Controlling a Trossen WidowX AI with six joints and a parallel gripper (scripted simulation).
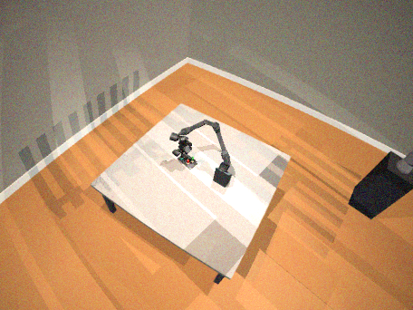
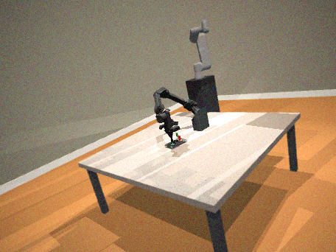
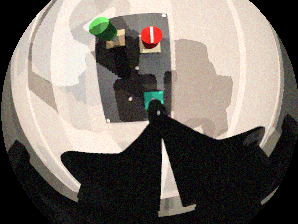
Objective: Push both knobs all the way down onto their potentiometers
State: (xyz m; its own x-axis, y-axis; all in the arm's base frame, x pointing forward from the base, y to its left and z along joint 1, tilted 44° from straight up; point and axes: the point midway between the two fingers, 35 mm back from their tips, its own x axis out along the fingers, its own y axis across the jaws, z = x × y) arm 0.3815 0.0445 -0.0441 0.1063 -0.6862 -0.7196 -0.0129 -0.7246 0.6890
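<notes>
The red knob lies 7 cm behind my gripper tip and 2 cm below it.
</notes>
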